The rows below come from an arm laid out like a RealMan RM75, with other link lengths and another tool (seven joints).
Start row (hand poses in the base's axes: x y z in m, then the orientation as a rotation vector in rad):
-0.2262, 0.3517, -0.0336, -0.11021, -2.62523, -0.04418
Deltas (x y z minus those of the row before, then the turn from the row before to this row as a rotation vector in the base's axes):
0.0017, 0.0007, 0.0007, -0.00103, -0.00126, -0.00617
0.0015, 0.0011, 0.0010, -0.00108, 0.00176, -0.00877
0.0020, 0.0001, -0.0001, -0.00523, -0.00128, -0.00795
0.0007, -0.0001, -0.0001, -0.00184, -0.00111, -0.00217
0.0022, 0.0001, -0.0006, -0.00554, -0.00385, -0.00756
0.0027, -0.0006, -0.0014, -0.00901, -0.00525, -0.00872
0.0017, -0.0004, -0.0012, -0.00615, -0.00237, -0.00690
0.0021, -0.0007, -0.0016, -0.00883, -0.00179, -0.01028
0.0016, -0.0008, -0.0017, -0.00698, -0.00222, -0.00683
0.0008, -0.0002, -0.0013, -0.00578, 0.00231, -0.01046
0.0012, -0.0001, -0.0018, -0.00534, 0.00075, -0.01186
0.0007, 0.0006, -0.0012, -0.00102, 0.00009, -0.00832
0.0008, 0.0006, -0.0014, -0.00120, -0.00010, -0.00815
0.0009, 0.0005, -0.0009, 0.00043, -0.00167, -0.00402
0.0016, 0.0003, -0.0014, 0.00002, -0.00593, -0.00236
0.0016, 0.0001, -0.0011, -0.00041, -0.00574, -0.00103
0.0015, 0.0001, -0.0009, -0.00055, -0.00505, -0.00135
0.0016, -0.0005, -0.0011, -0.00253, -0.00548, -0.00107
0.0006, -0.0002, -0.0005, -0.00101, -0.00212, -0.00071
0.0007, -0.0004, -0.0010, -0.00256, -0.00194, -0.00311
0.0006, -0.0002, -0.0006, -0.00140, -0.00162, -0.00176
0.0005, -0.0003, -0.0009, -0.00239, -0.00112, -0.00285
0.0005, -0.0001, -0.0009, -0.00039, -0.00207, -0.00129
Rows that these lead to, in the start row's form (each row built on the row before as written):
-0.2245, 0.3524, -0.0329, -0.11868, -2.62626, -0.04504
-0.2230, 0.3535, -0.0319, -0.13056, -2.62411, -0.04652
-0.2210, 0.3536, -0.0320, -0.14282, -2.62523, -0.04250
-0.2203, 0.3535, -0.0321, -0.14632, -2.62631, -0.04092
-0.2181, 0.3536, -0.0327, -0.15824, -2.62997, -0.03656
-0.2154, 0.3530, -0.0341, -0.17294, -2.63507, -0.02814
-0.2137, 0.3526, -0.0353, -0.18420, -2.63721, -0.02259
-0.2116, 0.3519, -0.0369, -0.20082, -2.63856, -0.01457
-0.2100, 0.3511, -0.0386, -0.21230, -2.64049, -0.00787
-0.2092, 0.3509, -0.0399, -0.22794, -2.63739, -0.00347
-0.2080, 0.3508, -0.0417, -0.24534, -2.63557, -0.00030
-0.2073, 0.3514, -0.0429, -0.25664, -2.63450, -0.00172
-0.2065, 0.3520, -0.0443, -0.26779, -2.63362, -0.00288
-0.2056, 0.3525, -0.0452, -0.27305, -2.63471, -0.00501
-0.2040, 0.3528, -0.0466, -0.27655, -2.64028, -0.00664
-0.2024, 0.3529, -0.0477, -0.27843, -2.64587, -0.00724
-0.2009, 0.3530, -0.0486, -0.28074, -2.65074, -0.00767
-0.1993, 0.3525, -0.0497, -0.28337, -2.65622, -0.00544
-0.1987, 0.3523, -0.0502, -0.28479, -2.65830, -0.00463
-0.1980, 0.3519, -0.0512, -0.28990, -2.65997, -0.00250
-0.1974, 0.3517, -0.0518, -0.29281, -2.66143, -0.00143
-0.1969, 0.3514, -0.0527, -0.29746, -2.66230, 0.00069
-0.1964, 0.3513, -0.0536, -0.29946, -2.66419, 0.00049

